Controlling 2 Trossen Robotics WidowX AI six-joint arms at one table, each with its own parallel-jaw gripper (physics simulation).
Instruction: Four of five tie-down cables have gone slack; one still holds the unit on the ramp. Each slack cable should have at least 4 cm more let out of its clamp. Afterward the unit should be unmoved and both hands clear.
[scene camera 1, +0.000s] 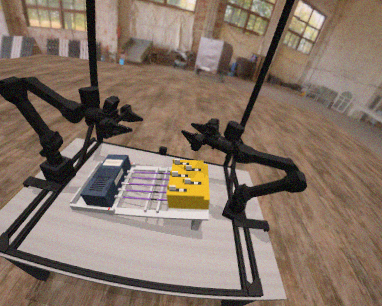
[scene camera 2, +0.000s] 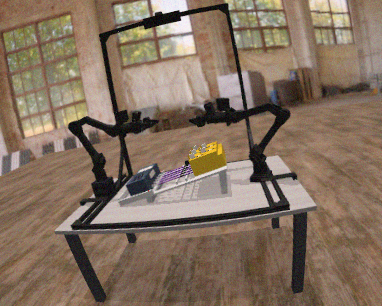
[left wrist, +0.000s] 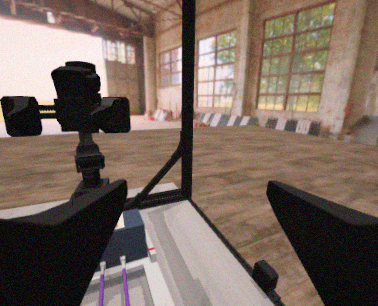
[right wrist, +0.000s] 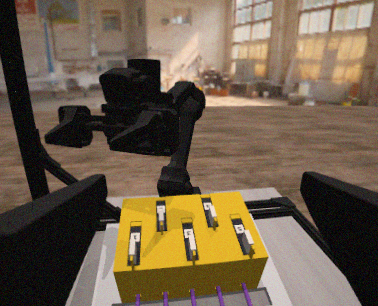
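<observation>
The navy unit (scene camera 1: 102, 185) (scene camera 2: 143, 180) (left wrist: 125, 242) sits low on the white ramp (scene camera 1: 165, 214). The yellow block (scene camera 1: 189, 200) (scene camera 2: 207, 163) (right wrist: 192, 280) stands at the ramp's high end. Several clamp levers (right wrist: 190, 240) with small labels sit in slots on its top. Purple cables (scene camera 1: 155, 199) (scene camera 2: 175, 174) (left wrist: 125, 287) (right wrist: 192, 296) run from block to unit; which are slack I cannot tell. My left gripper (scene camera 1: 188, 129) (scene camera 2: 191, 121) (left wrist: 197, 186) is open and empty, high above the block's side. My right gripper (scene camera 1: 136, 125) (scene camera 2: 156, 123) (right wrist: 205, 182) is open and empty, high above the unit's side.
Black gantry posts (scene camera 1: 93, 75) (scene camera 2: 237, 60) rise at the back of the table (scene camera 1: 135, 255). A black rail (scene camera 1: 125, 282) runs along its front. A small black device (scene camera 1: 163, 150) (left wrist: 265, 275) stands at the back edge. The two grippers are apart, facing each other.
</observation>
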